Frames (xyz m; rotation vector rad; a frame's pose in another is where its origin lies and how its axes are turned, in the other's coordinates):
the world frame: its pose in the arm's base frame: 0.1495 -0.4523 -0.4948 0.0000 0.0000 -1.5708
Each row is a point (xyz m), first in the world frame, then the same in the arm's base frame.
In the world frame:
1: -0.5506 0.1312 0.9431
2: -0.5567 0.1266 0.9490
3: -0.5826 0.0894 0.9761
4: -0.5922 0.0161 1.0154
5: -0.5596 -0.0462 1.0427
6: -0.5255 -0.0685 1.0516
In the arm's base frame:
1: 0.2807 0.0983 0.4483
2: 0.2761 0.1044 0.4542
3: 0.2389 0.1303 0.4813
4: 0.1656 0.1399 0.5206
5: 0.1033 0.1073 0.5479
6: 0.0810 0.0732 0.5568

